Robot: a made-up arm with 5 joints. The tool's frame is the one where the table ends. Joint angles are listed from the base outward.
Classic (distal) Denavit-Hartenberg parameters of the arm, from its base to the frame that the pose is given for. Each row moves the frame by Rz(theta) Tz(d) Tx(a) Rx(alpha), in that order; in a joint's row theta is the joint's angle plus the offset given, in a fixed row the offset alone. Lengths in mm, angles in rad.
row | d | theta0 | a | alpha
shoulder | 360 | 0 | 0 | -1.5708
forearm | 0 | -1.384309 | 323.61 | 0
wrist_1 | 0 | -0.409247 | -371.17 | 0
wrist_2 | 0 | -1.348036 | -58 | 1.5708
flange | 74 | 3.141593 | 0 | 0
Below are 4 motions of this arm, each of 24 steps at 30 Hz.
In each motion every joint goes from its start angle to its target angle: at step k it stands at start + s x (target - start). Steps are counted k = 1, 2, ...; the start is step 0. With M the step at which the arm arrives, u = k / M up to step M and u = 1 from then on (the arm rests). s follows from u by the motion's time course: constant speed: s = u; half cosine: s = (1 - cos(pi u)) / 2; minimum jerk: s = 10 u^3 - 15 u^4 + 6 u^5.
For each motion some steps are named. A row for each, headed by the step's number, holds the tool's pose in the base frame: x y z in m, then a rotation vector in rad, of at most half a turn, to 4 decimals.
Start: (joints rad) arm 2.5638 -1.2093 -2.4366 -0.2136 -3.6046
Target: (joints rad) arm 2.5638 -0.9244 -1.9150 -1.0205 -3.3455
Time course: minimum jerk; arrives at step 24
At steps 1, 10, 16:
1: 0.5153 -0.3360 0.8237 0.8612 -0.0496 1.9948
10: 0.4282 -0.2792 0.9072 0.8726 -0.0896 2.0782
16: 0.2993 -0.1951 0.9732 0.8860 -0.1428 2.1847

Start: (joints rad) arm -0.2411 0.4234 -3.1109 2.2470 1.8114
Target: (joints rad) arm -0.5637 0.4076 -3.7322 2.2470 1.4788
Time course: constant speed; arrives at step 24
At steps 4, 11, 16, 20, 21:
4: 0.3052 -0.0927 0.9610 -1.4113 2.3260 -0.5681
11: 0.2346 -0.0961 0.9809 -1.3482 2.2146 -0.8006
16: 0.1842 -0.0904 0.9876 -1.3044 2.1377 -0.9756
20: 0.1450 -0.0811 0.9885 -1.2698 2.0772 -1.1203
21: 0.1354 -0.0782 0.9880 -1.2613 2.0622 -1.1571

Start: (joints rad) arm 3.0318 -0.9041 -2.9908 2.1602 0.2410
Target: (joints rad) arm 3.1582 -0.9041 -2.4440 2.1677 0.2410
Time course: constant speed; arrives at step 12
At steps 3, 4, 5, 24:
3: 0.4153 -0.0325 0.9116 -0.2458 -1.5272 0.1290
4: 0.4013 -0.0272 0.9205 -0.2449 -1.5743 0.1351
5: 0.3870 -0.0221 0.9287 -0.2435 -1.6215 0.1408
24: 0.2767 0.0046 0.9668 -0.2200 -1.9527 0.1691

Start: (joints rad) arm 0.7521 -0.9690 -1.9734 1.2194 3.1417
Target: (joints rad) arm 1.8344 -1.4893 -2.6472 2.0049 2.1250
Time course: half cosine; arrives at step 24
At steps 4, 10, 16, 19, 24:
4: -0.1439 -0.1556 1.0209 -0.6130 1.2811 0.6283
10: -0.1547 -0.3487 0.9506 -0.8973 0.9348 0.6678
16: -0.0039 -0.5527 0.7953 -1.0464 0.4519 0.7154
19: 0.0909 -0.5944 0.7196 -1.0447 0.2709 0.7332
24: 0.1638 -0.6068 0.6625 -1.0257 0.1501 0.7456

